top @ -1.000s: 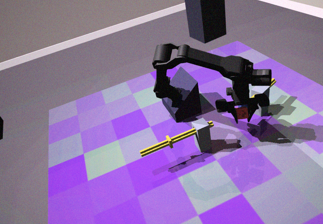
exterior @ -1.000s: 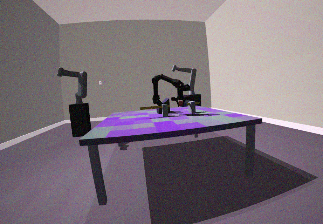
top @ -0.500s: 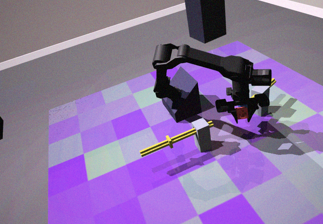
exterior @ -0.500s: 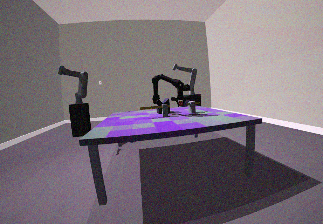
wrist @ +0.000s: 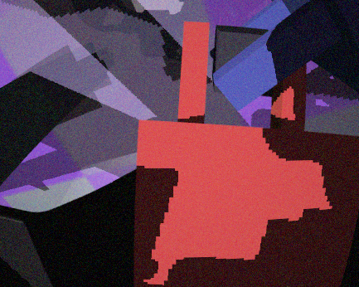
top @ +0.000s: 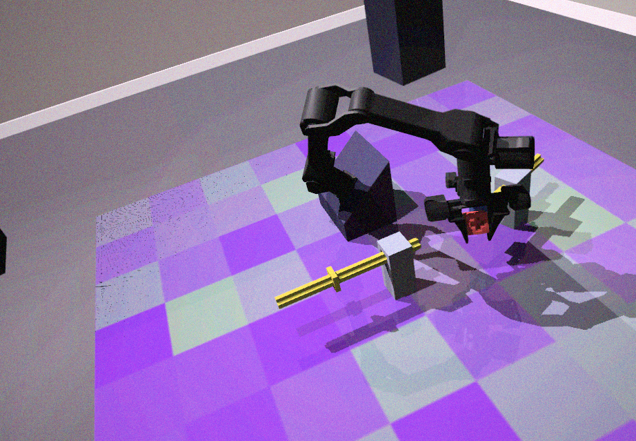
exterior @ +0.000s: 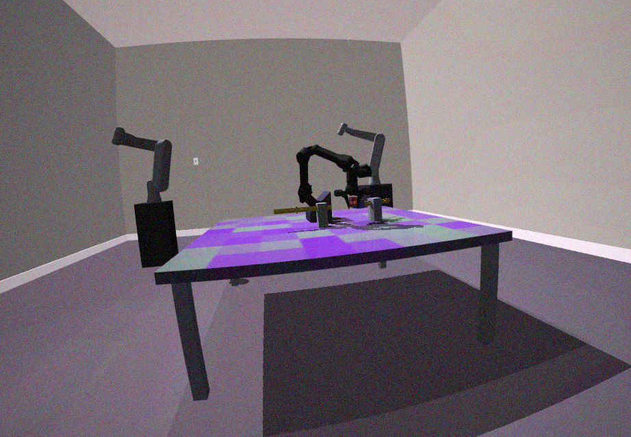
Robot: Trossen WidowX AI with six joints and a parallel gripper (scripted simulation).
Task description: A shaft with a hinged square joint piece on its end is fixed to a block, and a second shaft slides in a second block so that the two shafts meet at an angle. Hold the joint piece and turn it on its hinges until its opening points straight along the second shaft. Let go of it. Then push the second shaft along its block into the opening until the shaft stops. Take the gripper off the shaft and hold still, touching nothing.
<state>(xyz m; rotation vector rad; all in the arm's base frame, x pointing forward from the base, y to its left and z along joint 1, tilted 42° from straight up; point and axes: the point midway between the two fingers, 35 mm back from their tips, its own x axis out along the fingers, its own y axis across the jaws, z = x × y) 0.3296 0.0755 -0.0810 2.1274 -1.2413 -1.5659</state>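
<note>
Right now my gripper tip is 2 cm past the red square joint piece, 1 cm to the right of it and 3 cm below it.
</note>
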